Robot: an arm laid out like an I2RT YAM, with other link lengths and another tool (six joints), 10 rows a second.
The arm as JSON. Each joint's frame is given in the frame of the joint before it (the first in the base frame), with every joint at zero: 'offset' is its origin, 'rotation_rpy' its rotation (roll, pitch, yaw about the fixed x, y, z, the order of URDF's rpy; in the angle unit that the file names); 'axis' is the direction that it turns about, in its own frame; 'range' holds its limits. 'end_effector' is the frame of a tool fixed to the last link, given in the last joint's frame.
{
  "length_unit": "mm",
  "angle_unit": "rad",
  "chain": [
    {
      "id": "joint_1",
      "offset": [
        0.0,
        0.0,
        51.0
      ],
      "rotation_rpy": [
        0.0,
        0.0,
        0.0
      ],
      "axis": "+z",
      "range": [
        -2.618,
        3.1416
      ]
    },
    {
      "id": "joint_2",
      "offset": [
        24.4,
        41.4,
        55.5
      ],
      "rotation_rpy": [
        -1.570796,
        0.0,
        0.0
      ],
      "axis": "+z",
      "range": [
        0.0,
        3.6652
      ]
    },
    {
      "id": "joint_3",
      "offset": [
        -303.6,
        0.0,
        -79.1
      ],
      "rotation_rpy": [
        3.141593,
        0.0,
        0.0
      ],
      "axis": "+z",
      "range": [
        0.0,
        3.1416
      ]
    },
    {
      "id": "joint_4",
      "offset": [
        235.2,
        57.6,
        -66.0
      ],
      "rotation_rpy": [
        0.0,
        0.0,
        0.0
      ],
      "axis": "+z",
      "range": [
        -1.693,
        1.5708
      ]
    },
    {
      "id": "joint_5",
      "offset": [
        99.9,
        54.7,
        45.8
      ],
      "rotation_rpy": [
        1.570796,
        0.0,
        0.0
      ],
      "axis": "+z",
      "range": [
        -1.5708,
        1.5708
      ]
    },
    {
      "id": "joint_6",
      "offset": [
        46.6,
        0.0,
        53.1
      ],
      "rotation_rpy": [
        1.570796,
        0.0,
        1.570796
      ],
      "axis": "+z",
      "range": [
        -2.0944,
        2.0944
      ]
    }
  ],
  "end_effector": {
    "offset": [
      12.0,
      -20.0,
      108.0
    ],
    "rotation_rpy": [
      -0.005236,
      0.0,
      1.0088
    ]
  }
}
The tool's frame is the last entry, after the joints.
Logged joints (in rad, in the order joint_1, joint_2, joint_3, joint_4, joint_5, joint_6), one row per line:
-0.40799, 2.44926, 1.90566, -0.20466, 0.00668, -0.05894
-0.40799, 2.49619, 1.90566, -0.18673, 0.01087, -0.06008
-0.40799, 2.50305, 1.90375, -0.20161, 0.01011, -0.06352
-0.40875, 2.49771, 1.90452, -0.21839, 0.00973, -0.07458
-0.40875, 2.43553, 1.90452, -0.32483, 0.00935, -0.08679
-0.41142, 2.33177, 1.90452, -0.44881, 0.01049, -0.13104
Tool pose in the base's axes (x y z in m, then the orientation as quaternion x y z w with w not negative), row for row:
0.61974, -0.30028, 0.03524, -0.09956, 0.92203, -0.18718, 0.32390
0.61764, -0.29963, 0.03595, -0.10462, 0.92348, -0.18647, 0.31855
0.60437, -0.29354, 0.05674, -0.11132, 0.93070, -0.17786, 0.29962
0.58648, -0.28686, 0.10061, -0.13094, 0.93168, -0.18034, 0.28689
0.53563, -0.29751, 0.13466, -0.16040, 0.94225, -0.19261, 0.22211
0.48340, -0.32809, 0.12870, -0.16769, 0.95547, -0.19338, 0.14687
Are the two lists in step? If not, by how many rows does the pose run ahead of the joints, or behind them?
The pose runs 2 rows ahead of the joints: the pose in row i belongs to the joints in row i + 2.
